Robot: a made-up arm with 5 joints.
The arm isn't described. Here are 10 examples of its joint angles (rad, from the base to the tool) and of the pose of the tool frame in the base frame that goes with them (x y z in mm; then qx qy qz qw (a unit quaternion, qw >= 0)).
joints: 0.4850 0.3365 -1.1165 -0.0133 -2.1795
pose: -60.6 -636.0 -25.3 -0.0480 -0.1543 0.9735 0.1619
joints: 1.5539 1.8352 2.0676 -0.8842 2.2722
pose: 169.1 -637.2 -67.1 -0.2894 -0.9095 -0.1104 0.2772
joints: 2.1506 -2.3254 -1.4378 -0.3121 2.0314
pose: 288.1 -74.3 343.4 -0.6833 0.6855 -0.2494 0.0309
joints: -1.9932 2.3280 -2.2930 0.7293 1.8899
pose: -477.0 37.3 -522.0 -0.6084 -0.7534 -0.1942 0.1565
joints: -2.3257 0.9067 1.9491 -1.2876 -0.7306
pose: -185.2 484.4 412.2 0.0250 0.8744 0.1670 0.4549
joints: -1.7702 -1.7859 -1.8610 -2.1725 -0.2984
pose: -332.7 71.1 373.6 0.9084 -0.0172 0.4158 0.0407
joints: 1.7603 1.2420 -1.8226 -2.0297 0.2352
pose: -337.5 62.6 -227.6 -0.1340 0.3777 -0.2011 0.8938
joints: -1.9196 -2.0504 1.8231 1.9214 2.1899
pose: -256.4 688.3 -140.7 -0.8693 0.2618 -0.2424 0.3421
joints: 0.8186 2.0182 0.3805 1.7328 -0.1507
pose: 222.1 214.8 412.3 0.2709 -0.4759 -0.8109 0.2062
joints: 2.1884 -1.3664 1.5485 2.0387 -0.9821
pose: -417.1 -36.5 -71.8 0.6934 -0.7084 -0.1311 0.0135
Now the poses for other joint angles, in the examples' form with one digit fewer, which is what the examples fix.
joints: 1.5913 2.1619 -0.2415 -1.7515 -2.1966
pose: 260 -64 -216 0.111 -0.583 0.790 0.152
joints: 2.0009 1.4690 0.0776 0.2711 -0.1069
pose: 222 385 184 0.261 -0.610 -0.669 0.335
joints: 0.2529 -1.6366 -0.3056 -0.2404 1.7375
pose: -78 84 -10 -0.666 -0.352 -0.542 0.372
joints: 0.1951 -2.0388 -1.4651 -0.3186 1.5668
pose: -123 312 492 -0.922 0.052 -0.071 0.377
